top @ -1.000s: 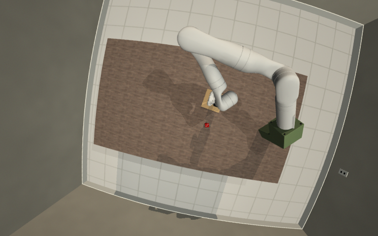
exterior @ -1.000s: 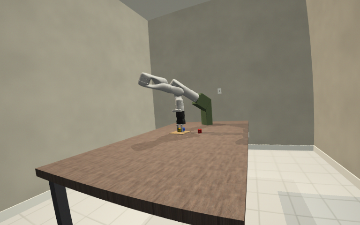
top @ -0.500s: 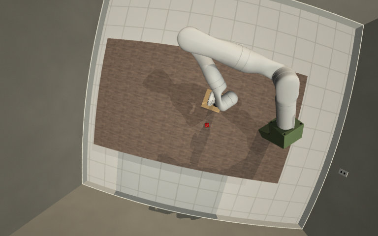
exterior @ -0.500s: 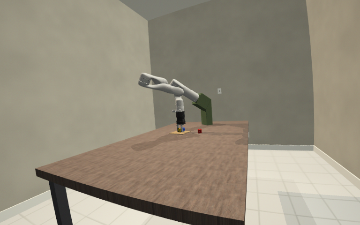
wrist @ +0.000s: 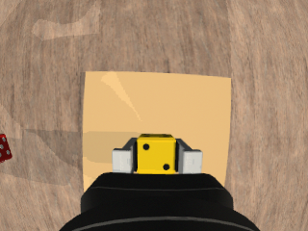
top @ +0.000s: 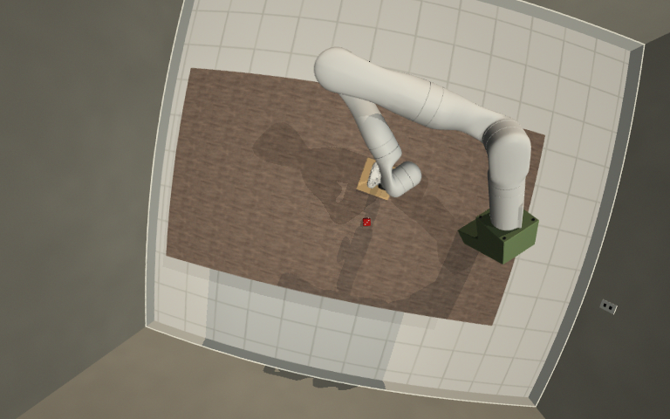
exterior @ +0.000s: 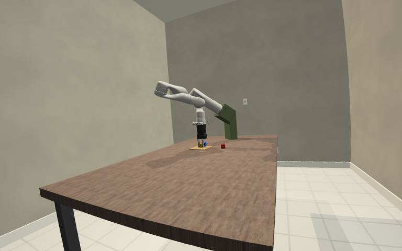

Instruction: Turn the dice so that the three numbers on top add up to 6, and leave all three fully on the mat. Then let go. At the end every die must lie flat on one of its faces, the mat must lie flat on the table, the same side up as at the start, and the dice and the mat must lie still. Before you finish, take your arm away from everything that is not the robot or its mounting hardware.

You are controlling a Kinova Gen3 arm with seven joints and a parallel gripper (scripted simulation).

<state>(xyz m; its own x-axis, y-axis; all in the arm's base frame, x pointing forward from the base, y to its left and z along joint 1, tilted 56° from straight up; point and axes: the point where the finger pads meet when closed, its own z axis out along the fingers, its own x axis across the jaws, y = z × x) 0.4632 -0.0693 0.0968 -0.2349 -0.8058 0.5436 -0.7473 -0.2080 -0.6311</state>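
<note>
Right now my hand is right at the yellow die. Also, from my hand: blue die (40 mm behind, 10 mm to the left); then tan mat (20 mm below); then red die (40 mm ahead, 180 mm to the left, 10 mm below).
</note>
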